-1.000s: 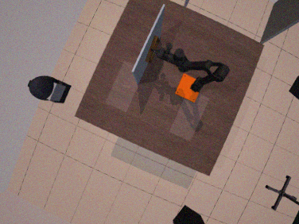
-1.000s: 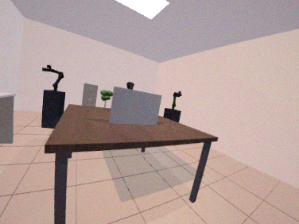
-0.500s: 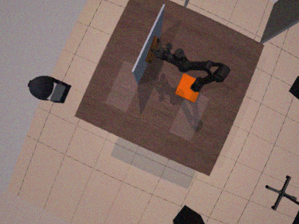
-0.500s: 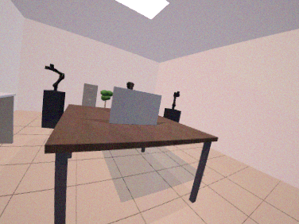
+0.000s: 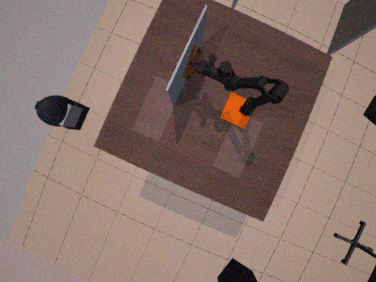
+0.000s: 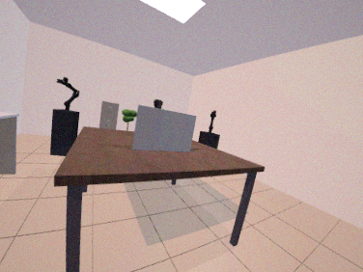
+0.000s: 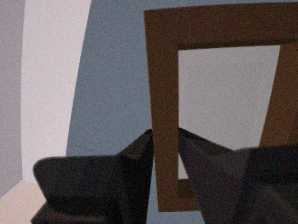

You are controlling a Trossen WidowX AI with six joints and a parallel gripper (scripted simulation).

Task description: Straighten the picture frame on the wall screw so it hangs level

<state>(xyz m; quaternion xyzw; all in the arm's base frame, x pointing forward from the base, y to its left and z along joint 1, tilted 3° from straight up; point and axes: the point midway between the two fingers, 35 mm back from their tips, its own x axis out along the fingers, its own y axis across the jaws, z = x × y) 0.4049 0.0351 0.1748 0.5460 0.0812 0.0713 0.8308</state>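
Now: gripper tip 10 mm short of the brown picture frame, 20 mm to the left of it and 50 mm above it. Round my gripper tip: wall panel: 20 mm ahead, 20 mm to the right, 60 mm below.
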